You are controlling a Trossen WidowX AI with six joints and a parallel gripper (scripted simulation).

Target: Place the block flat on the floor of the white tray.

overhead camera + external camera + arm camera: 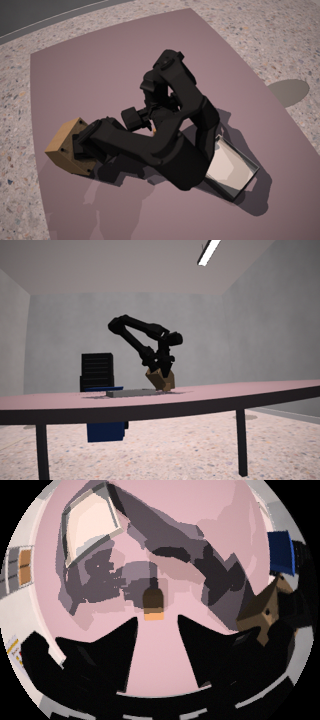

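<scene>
Right now the brown block is 80 mm below my hand. Also, from my hand: white tray (190 mm to the right, 130 mm ahead, 90 mm below).
</scene>
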